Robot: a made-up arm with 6 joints.
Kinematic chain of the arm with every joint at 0, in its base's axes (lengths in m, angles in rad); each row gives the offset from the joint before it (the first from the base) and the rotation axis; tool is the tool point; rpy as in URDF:
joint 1: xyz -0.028 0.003 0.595 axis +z
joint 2: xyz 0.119 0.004 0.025 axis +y
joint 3: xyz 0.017 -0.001 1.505 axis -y
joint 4: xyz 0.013 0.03 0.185 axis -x
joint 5: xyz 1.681 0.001 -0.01 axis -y
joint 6: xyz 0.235 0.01 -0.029 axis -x
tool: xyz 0.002 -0.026 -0.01 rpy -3.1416 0 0
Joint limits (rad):
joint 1: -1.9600..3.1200
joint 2: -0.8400..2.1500
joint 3: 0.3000..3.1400
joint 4: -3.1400..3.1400
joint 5: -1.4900..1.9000
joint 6: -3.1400..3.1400
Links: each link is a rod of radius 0.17 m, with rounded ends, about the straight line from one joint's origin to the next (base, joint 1, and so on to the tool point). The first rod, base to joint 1, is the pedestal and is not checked.
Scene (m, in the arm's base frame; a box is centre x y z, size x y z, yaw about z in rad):
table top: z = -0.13
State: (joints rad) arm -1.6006 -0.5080 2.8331 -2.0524 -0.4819 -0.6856
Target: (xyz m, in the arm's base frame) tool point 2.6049 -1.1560 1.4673
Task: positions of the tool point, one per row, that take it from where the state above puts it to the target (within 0.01 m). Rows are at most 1 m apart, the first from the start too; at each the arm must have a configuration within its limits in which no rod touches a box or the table.
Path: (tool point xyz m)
1: -0.0637 2.0836 2.0951
2: -0.2072 1.5214 2.7421
3: -0.1297 0.7964 3.1844
4: 0.1949 0.0365 3.3700
5: 0.7334 -0.6246 3.2727
6: 1.3996 -1.0771 2.8965
7: 2.0692 -1.2561 2.2744
8: 2.6050 -1.1559 1.4673

